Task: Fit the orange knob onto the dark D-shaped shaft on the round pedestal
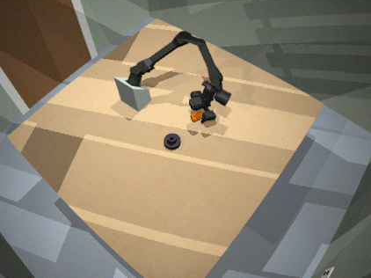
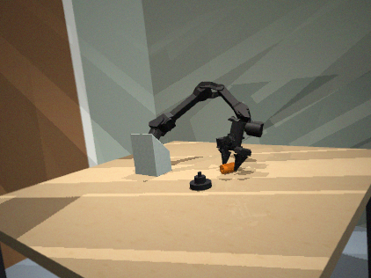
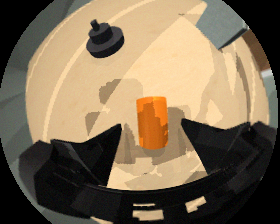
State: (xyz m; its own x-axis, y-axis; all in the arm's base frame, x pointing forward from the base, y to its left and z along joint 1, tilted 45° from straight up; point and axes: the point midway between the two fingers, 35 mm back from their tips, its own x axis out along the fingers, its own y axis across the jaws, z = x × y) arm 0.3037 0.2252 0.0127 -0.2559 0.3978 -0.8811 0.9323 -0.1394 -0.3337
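My gripper tip is right at the orange knob. The rest, counted from my gripper tip: dark round pedestal 2 cm ahead, 19 cm to the right, 1 cm above.
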